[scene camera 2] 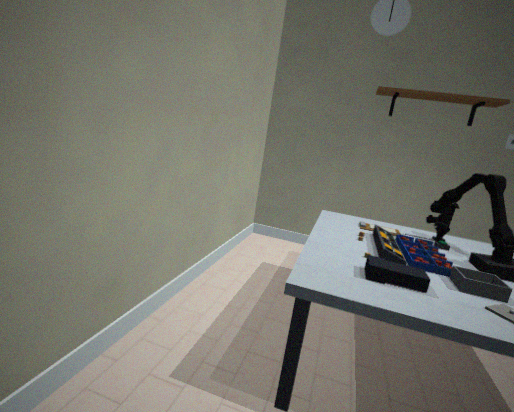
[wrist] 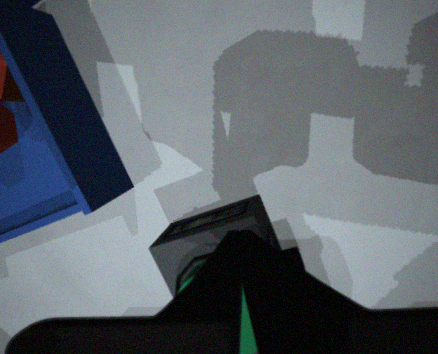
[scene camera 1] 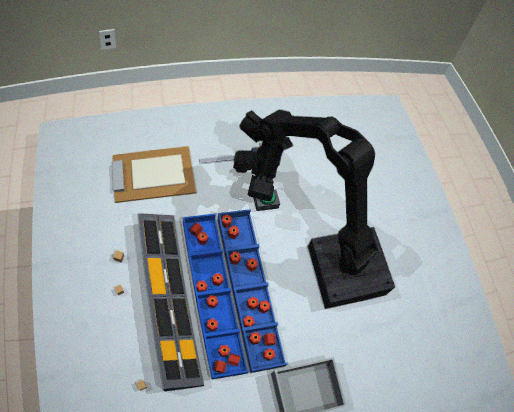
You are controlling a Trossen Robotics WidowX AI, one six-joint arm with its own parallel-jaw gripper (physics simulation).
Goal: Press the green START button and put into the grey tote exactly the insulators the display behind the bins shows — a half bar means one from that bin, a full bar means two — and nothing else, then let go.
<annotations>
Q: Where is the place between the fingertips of my gripper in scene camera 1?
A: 257,194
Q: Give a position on a dark box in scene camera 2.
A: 377,269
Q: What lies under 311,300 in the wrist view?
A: My gripper.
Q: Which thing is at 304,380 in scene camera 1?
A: A grey tote.
</annotations>
